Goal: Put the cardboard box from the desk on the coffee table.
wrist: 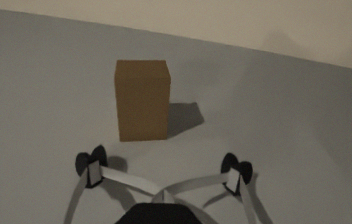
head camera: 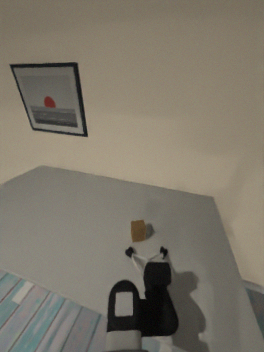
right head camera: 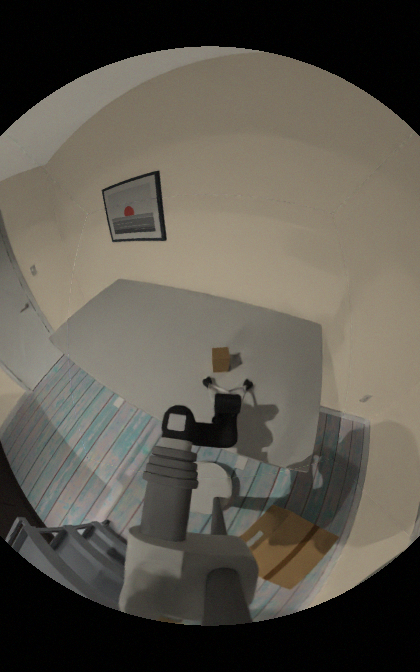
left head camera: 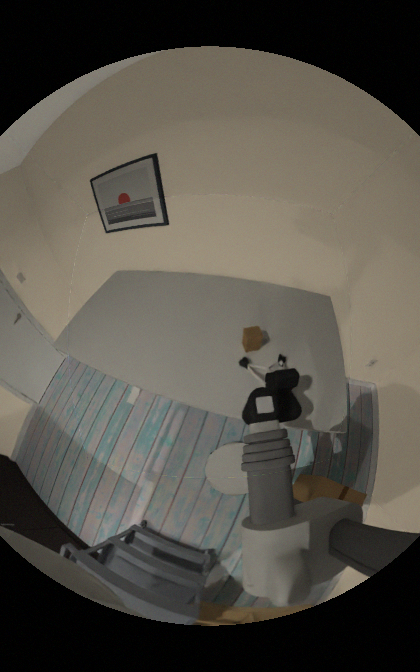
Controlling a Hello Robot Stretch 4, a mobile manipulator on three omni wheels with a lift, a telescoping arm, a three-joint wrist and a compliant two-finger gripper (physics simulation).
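Places are measured from the robot's base along level axes (x ahead, y left, z up), in metres.
Where they show: gripper, fingertip midpoint: (wrist: 166,162) (head camera: 146,249).
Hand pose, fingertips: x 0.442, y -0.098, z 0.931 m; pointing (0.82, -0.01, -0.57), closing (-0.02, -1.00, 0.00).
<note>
After its pixels a point has its place.
The small brown cardboard box (head camera: 138,231) {x 0.485, y -0.063, z 0.999 m} (left head camera: 252,339) (right head camera: 220,360) (wrist: 143,107) {x 0.485, y -0.068, z 0.975 m} stands upright on the grey desk (head camera: 60,215) {x 0.656, y 0.368, z 0.923 m} (left head camera: 165,320) (right head camera: 135,330) (wrist: 45,100) {x 0.568, y 0.097, z 0.923 m}, near its right part. My gripper (head camera: 147,252) {x 0.442, y -0.098, z 0.931 m} (left head camera: 263,361) (right head camera: 228,384) (wrist: 166,162) {x 0.442, y -0.098, z 0.931 m} is open, with nothing between its fingertips. The fingertips are on the near side of the box and apart from it. In the wrist view the box is beyond the fingertips, a little left of the middle between them. The coffee table cannot be made out in these views.
A wall stands behind the desk, with a framed picture (head camera: 50,100) {x 1.252, y 0.549, z 1.476 m} (left head camera: 131,194) (right head camera: 135,207). A grey chair-like frame (left head camera: 145,565) (right head camera: 75,545) is at the lower left. A large brown box-like object (right head camera: 292,545) is on the floor at the lower right. A round pale object (left head camera: 225,469) (right head camera: 212,487) is below the arm.
</note>
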